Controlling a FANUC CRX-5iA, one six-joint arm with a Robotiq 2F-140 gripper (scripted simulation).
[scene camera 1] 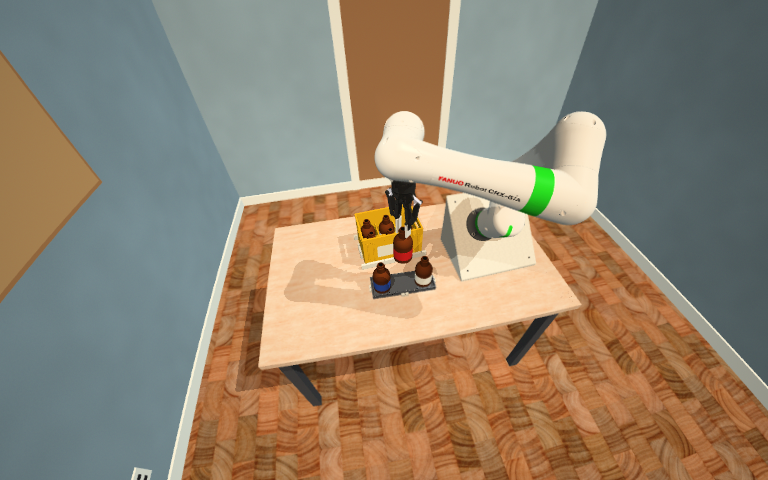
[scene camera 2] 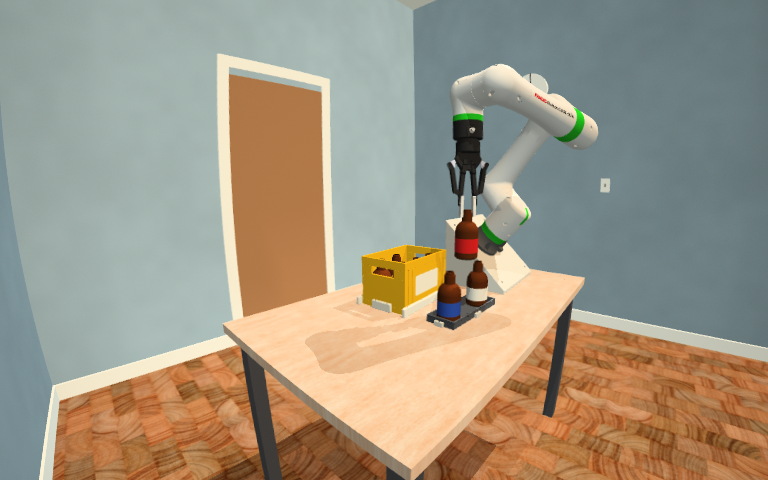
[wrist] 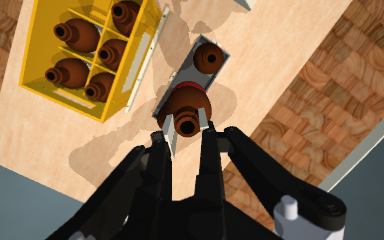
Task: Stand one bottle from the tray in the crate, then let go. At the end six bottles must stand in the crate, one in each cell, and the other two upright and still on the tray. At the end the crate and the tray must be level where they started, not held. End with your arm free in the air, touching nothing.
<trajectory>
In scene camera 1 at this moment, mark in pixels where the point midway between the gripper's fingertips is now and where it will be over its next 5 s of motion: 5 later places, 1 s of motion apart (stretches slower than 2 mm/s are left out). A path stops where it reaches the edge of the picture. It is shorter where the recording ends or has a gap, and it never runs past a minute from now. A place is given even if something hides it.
My gripper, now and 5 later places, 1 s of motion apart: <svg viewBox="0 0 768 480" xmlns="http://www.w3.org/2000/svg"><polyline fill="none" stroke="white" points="403,233 403,231 403,225 403,214 403,203 403,195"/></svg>
</trajectory>
